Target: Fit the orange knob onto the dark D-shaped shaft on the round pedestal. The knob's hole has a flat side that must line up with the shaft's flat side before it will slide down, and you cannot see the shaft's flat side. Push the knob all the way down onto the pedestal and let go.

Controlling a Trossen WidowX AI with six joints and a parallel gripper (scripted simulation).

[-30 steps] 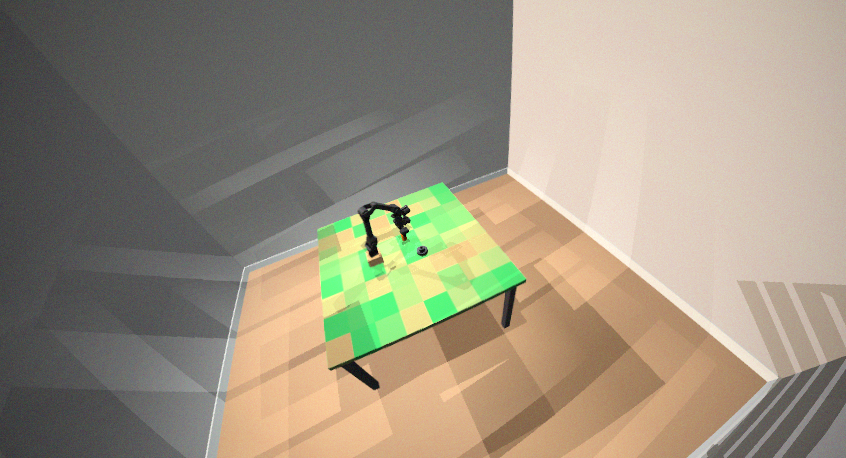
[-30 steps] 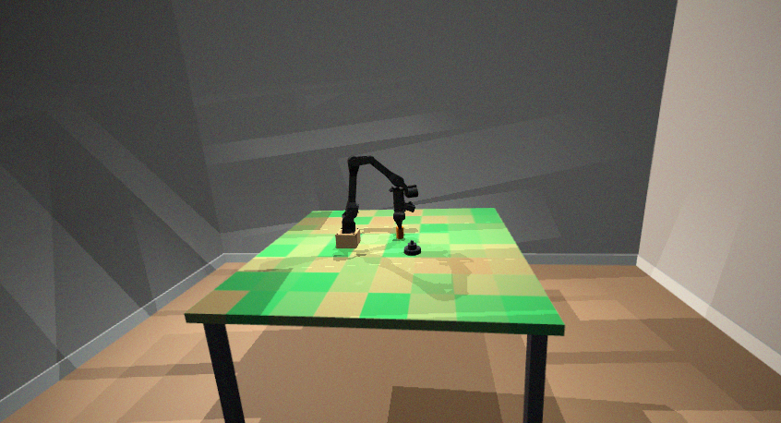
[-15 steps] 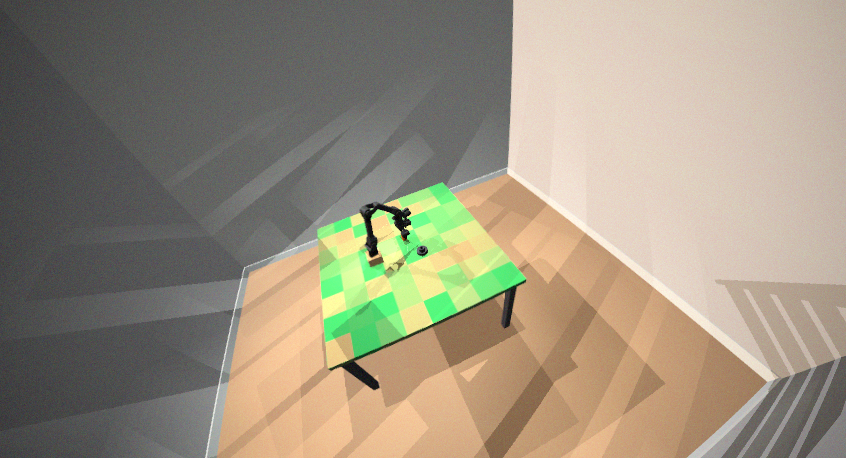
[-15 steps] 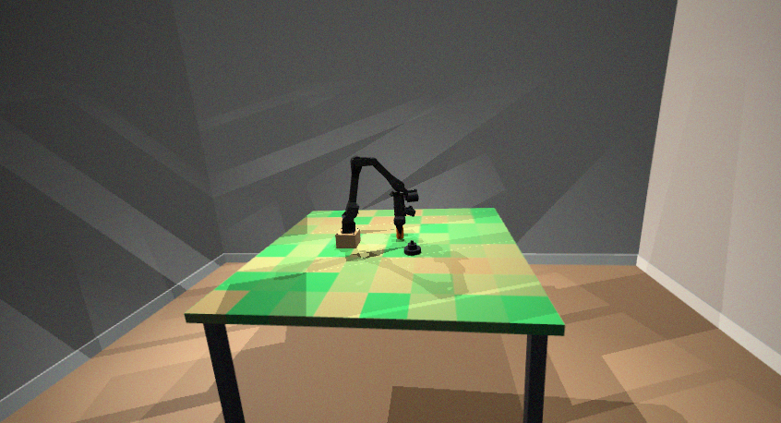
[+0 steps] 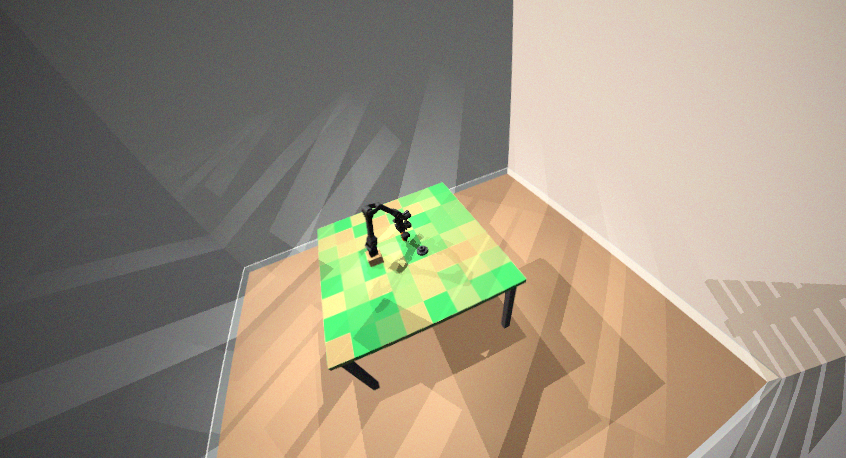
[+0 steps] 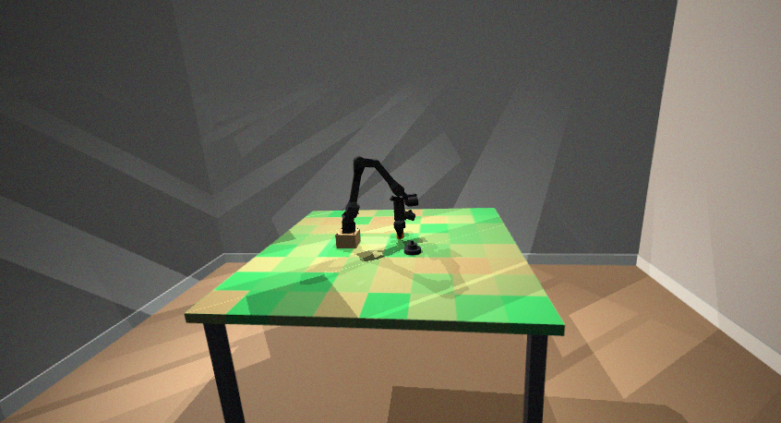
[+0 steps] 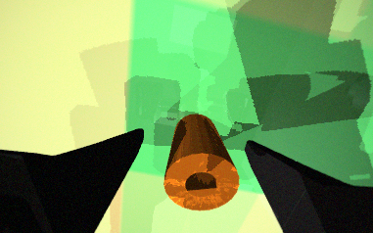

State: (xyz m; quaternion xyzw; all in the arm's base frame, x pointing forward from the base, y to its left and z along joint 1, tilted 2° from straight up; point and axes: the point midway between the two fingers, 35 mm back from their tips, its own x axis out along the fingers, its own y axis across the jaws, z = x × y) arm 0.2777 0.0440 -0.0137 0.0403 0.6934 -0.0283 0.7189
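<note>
Right now my gripper tip is 40 mm short of the round pedestal, 210 mm to the left of it and 10 mm below it. Round my gripper tip: orange knob: 10 mm above.
</note>
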